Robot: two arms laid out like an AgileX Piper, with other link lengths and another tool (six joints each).
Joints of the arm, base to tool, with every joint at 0 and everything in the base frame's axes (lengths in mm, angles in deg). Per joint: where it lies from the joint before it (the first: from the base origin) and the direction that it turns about. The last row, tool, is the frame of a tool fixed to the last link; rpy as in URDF.
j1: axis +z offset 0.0 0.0 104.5
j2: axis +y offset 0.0 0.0 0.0
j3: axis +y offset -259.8 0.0 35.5
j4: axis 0.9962 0 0.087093 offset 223.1 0.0 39.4
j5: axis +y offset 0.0 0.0 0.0
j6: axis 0.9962 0 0.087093 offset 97.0 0.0 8.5
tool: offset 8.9 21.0 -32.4 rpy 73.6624 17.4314 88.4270
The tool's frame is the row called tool.
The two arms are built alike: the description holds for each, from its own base.
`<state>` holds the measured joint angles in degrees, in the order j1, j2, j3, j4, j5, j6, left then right.
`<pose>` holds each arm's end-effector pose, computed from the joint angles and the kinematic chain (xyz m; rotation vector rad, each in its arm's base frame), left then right.
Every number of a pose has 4 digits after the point. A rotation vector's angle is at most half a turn.
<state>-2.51 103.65 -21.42 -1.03 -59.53 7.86 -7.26 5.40 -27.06 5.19 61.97 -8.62</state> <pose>0.2549 0.0155 0.0729 1.1617 1.3796 1.0391 0.0036 0.0253 0.1959 1.1903 1.7290 0.8132</pose>
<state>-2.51 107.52 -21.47 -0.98 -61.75 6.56 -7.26 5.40 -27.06 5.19 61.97 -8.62</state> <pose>0.2548 0.0148 0.0587 1.1625 1.4136 1.0151 0.0036 0.0253 0.1959 1.1903 1.7290 0.8132</pose>
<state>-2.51 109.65 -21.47 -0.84 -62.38 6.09 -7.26 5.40 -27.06 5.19 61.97 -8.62</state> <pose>0.2536 0.0144 0.0501 1.1751 1.4368 0.9984 0.0036 0.0253 0.1959 1.1903 1.7290 0.8132</pose>
